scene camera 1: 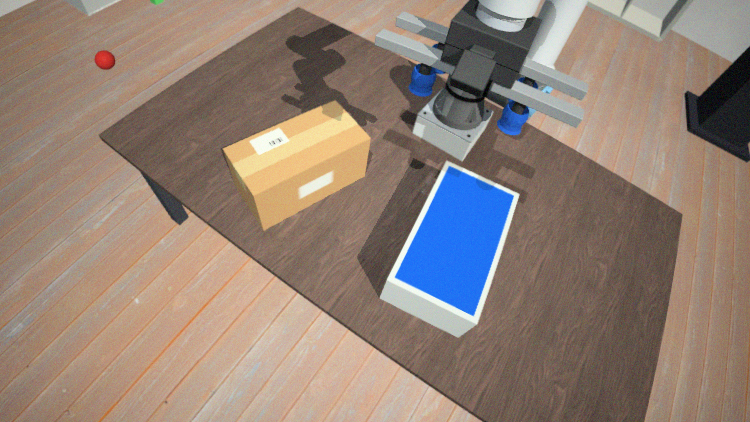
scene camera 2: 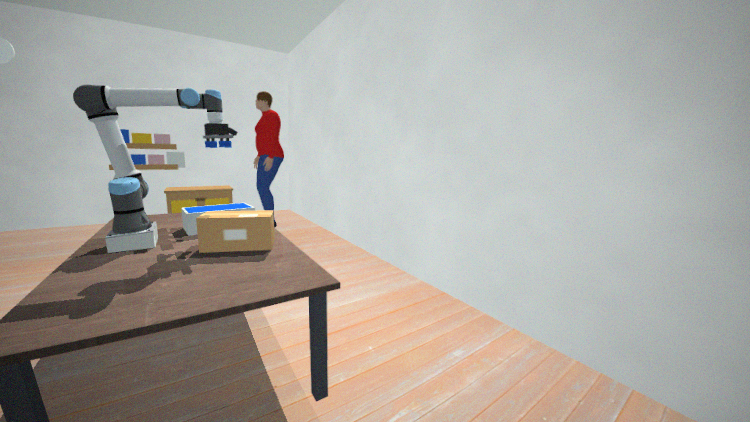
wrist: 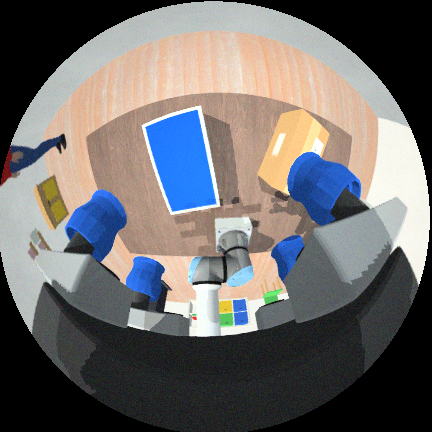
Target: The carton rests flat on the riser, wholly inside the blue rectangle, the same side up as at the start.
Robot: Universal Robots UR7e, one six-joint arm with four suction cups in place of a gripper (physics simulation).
Note:
My suction head (scene camera 1: 510,123) holds nothing. A brown cardboard carton (scene camera 1: 282,170) and a white riser with blue rectangle (scene camera 1: 442,276) rest on the table.
The brown cardboard carton is seen too in scene camera 2 (scene camera 2: 218,231) and in the wrist view (wrist: 296,131). The white riser with blue rectangle shows as well in scene camera 2 (scene camera 2: 189,214) and in the wrist view (wrist: 177,143). My suction head shows as well in the wrist view (wrist: 316,183).

